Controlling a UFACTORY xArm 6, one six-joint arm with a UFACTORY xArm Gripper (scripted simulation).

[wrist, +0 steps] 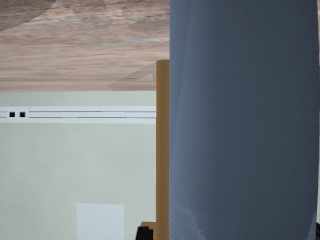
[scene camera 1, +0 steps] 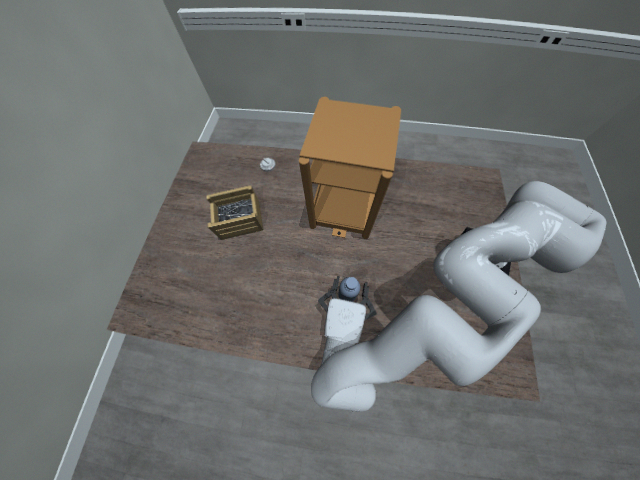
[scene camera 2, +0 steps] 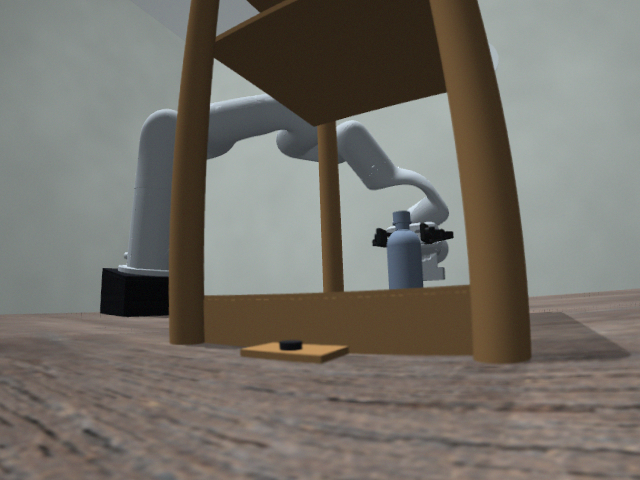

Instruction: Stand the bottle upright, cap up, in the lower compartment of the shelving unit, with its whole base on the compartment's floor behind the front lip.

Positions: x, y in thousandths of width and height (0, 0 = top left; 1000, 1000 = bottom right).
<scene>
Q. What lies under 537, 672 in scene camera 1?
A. The gripper.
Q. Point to a bottle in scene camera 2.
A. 632, 534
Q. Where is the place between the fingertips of the gripper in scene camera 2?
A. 624, 486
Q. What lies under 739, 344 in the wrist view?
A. A bottle.
</scene>
